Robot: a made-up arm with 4 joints.
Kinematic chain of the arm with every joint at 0, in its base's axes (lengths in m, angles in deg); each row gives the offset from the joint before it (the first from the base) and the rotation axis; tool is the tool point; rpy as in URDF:
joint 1: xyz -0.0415 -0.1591 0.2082 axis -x
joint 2: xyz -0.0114 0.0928 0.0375 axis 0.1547 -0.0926 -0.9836
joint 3: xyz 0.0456 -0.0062 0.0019 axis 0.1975 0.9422 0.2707
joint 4: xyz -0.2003 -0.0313 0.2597 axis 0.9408 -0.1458 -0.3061
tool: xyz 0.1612 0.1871 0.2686 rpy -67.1 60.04 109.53
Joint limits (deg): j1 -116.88..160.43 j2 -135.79..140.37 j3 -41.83..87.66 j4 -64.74..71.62
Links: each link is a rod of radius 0.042 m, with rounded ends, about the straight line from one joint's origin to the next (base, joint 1, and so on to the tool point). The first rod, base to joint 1, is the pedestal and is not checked.
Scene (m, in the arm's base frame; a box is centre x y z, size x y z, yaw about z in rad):
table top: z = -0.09
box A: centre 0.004 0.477 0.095 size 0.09 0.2 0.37 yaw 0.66
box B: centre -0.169 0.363 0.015 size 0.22 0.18 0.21 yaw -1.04
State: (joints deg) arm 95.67 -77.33 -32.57 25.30
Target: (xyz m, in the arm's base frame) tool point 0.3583 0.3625 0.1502
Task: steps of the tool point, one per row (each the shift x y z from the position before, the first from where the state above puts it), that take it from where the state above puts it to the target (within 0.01 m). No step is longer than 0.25 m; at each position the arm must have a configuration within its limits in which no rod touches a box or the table.
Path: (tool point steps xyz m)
1: 0.0165 0.0150 0.0438
2: 0.0125 0.0005 0.0642
3: 0.0000 -0.0201 0.0766
4: -0.0185 -0.0427 0.0765
5: -0.0391 -0.0626 0.0617
6: 0.1791 0.0495 0.0092
7: 0.1782 0.0361 -0.0660
8: 0.1512 0.0110 -0.1336
9: 0.1021 -0.0242 -0.1824

